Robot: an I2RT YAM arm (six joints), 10 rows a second.
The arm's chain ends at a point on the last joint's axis. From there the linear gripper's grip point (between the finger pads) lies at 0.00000 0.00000 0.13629 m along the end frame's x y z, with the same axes.
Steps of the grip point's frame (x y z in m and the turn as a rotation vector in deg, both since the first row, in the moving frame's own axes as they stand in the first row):
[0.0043, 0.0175, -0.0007, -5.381, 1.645, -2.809]
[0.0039, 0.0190, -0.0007, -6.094, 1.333, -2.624]
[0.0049, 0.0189, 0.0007, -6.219, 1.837, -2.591]
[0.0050, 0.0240, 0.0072, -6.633, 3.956, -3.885]
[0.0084, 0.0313, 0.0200, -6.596, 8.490, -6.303]
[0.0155, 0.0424, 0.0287, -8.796, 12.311, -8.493]
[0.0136, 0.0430, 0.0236, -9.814, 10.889, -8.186]
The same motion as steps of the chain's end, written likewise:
[0.0001, 0.0048, 0.0000, -5.381, 1.645, -2.809]
[0.0004, 0.0046, 0.0001, -6.094, 1.333, -2.624]
[0.0002, 0.0042, 0.0016, -6.219, 1.837, -2.591]
[-0.0049, 0.0086, 0.0084, -6.633, 3.956, -3.885]
[-0.0125, 0.0168, 0.0224, -6.596, 8.490, -6.303]
[-0.0149, 0.0239, 0.0334, -8.796, 12.311, -8.493]
[-0.0136, 0.0218, 0.0280, -9.814, 10.889, -8.186]

